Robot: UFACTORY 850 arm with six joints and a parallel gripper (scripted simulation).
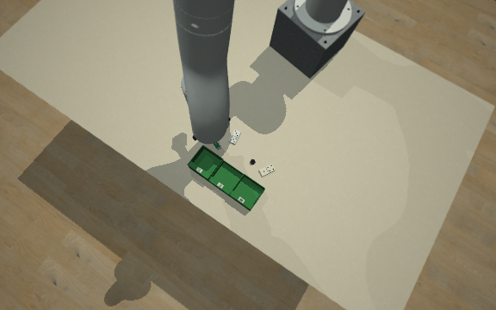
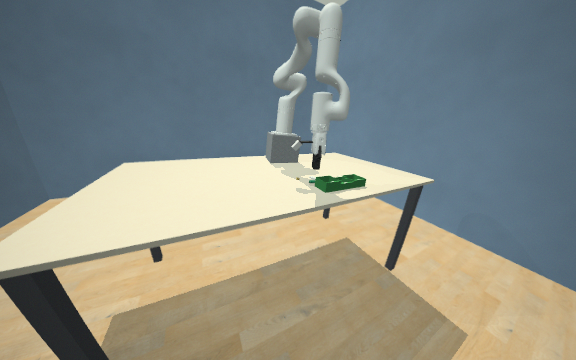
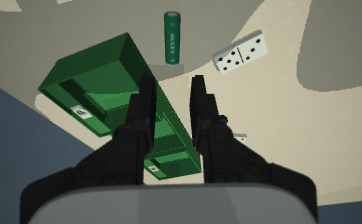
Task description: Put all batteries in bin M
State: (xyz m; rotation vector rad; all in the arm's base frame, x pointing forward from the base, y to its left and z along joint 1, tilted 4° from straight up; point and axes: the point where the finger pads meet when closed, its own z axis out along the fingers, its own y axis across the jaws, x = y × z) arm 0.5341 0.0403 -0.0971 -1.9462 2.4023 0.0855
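The green AA battery is 9 cm below my hand. Round my hand: row of green bins 12 cm to the left, 7 cm below, 6 cm ahead; then small brass-coloured thing 9 cm below, 7 cm to the right, 6 cm behind; then white domino 9 cm below, 7 cm behind, 3 cm to the left.
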